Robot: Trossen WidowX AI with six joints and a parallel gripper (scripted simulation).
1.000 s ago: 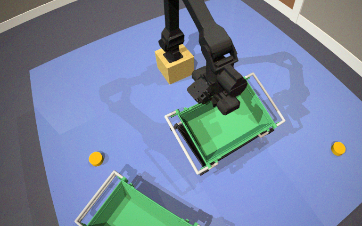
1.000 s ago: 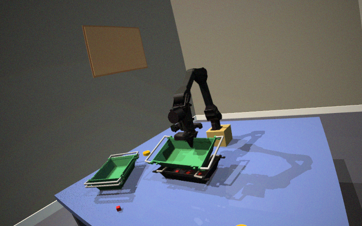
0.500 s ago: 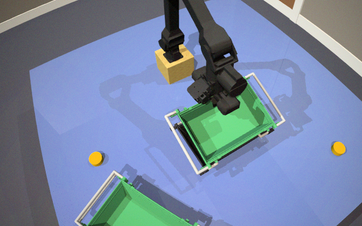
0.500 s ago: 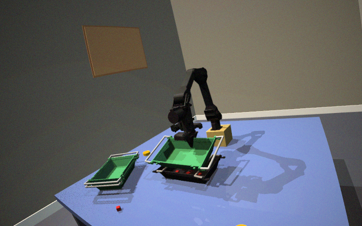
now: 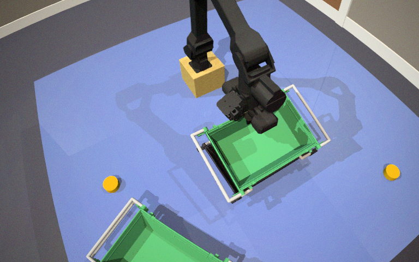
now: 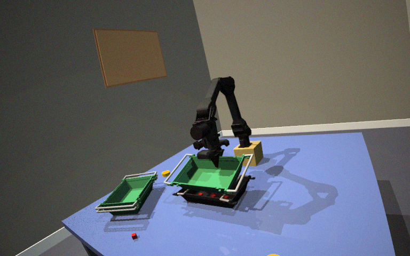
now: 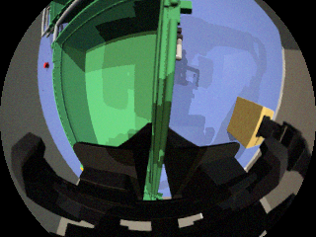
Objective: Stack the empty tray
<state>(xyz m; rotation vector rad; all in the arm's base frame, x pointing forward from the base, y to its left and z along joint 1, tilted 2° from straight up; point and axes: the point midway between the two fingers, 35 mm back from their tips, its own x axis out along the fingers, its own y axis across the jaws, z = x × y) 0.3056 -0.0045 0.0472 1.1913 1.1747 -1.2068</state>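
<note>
Right now the green tray is 80 mm ahead of my gripper tip and 10 mm above it. Round my gripper tip: red block 410 mm ahead, 150 mm to the right, 110 mm below.
</note>
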